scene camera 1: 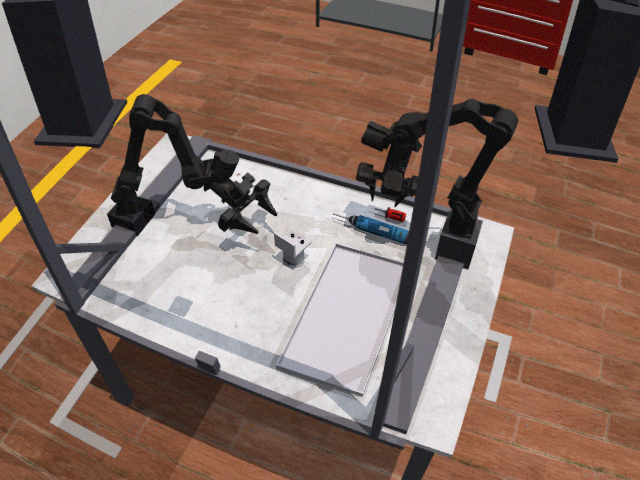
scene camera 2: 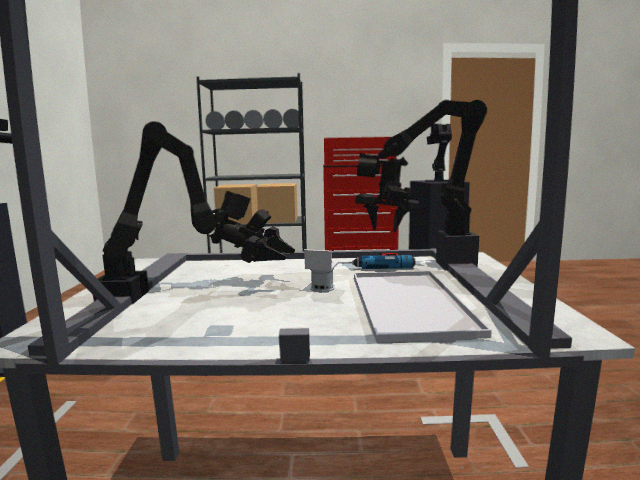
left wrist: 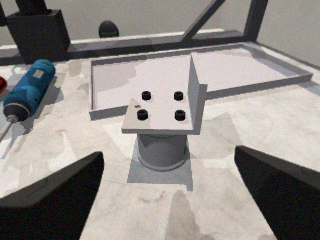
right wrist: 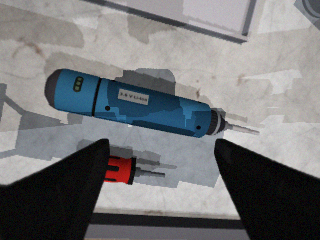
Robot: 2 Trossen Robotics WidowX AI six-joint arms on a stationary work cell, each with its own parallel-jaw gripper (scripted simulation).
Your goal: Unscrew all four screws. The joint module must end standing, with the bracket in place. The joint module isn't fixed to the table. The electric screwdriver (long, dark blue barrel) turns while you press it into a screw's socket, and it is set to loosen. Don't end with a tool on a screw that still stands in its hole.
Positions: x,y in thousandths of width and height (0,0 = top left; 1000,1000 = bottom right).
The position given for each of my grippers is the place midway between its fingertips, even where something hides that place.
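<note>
Scene camera 1 gives me my right gripper (scene camera 1: 599,424), my left gripper (scene camera 1: 418,468), a blue electric screwdriver (scene camera 1: 588,474) and a shallow tray (scene camera 1: 526,703). On scene camera 2 there's my left gripper (scene camera 2: 454,530) again, plus the screwdriver (scene camera 2: 610,545) and the tray (scene camera 2: 655,630). If you were looking through the left wrist view, you'd see a grey bracket (left wrist: 505,452), a joint module (left wrist: 495,635), the tray (left wrist: 723,290) and my left gripper (left wrist: 530,648). And the right wrist view shows me the screwdriver (right wrist: 208,377), but the bracket is out of frame in the right wrist view.
</note>
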